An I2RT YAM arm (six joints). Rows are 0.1 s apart.
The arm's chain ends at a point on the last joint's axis. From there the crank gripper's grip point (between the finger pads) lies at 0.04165 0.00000 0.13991 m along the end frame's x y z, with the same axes.
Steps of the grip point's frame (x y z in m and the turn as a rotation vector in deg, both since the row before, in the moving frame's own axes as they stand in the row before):
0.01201, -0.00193, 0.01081, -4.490, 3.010, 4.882
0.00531, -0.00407, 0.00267, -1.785, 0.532, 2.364
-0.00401, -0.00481, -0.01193, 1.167, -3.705, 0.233
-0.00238, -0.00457, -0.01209, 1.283, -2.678, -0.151
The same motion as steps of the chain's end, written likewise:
0.00535, -0.01663, 0.01375, -4.490, 3.010, 4.882
0.00414, -0.01017, 0.00316, -1.785, 0.532, 2.364
0.00511, -0.00209, -0.01430, 1.167, -3.705, 0.233
0.00421, -0.00132, -0.01385, 1.283, -2.678, -0.151

